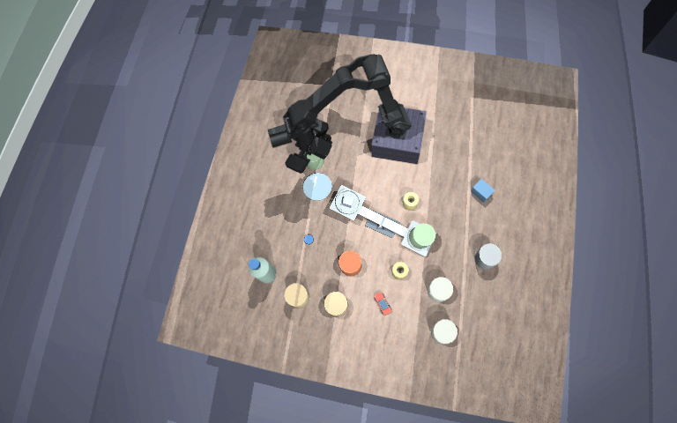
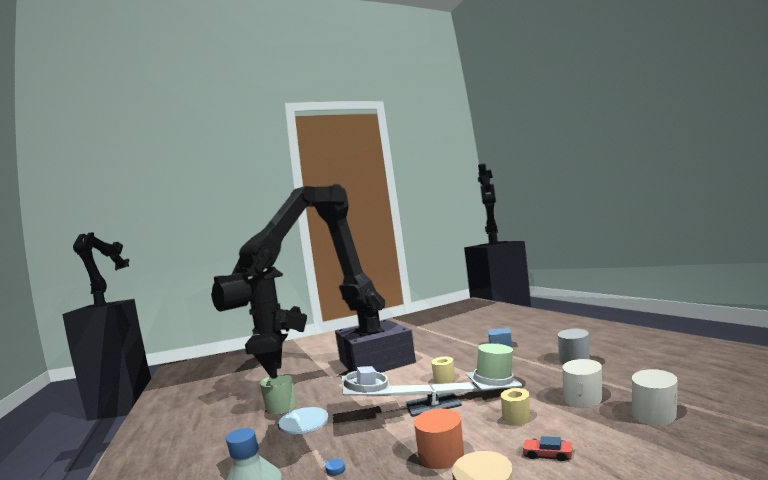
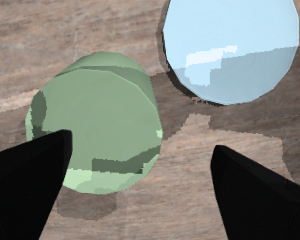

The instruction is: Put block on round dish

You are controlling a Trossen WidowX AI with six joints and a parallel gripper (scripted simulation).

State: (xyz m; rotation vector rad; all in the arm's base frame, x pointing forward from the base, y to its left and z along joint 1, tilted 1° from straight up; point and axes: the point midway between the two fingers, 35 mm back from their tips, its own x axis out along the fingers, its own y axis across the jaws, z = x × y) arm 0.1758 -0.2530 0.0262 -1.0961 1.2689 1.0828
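Now: the grey block 120 mm ahead of my gripper tip and 170 mm to the left of it. Also, from my gripper tip: pale blue round dish (70 mm ahead, 40 mm to the left, 90 mm below); then orange cylinder (290 mm ahead, 220 mm to the left, 50 mm below); then blue disc (260 mm ahead, 70 mm to the left, 80 mm below).
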